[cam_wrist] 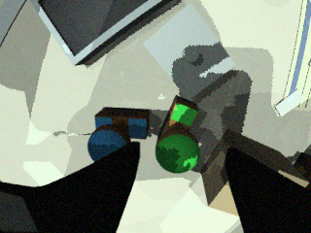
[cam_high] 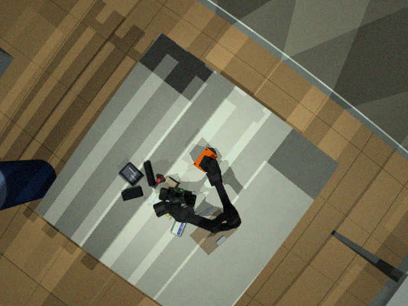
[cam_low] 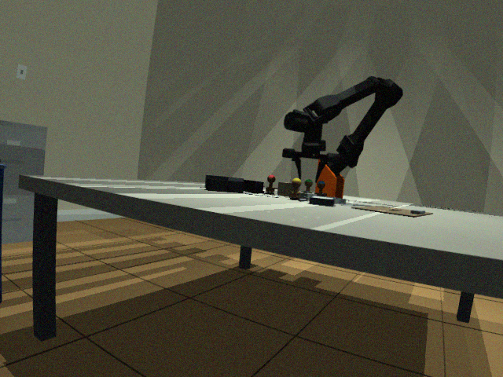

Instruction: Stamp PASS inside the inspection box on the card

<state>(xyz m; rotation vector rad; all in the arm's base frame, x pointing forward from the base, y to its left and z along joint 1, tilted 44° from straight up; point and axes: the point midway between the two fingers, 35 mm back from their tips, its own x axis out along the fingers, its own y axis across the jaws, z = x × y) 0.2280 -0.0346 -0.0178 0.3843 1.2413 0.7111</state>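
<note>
Right now the green-knobbed stamp is 4 cm below my gripper tip. From my gripper tip the other things lie so: grey block: 5 cm ahead, 4 cm below, 1 cm to the left; then tan block: 7 cm to the right, 3 cm below, 2 cm behind; then blue-knobbed stamp: 4 cm to the left, 4 cm below, 2 cm behind.
</note>
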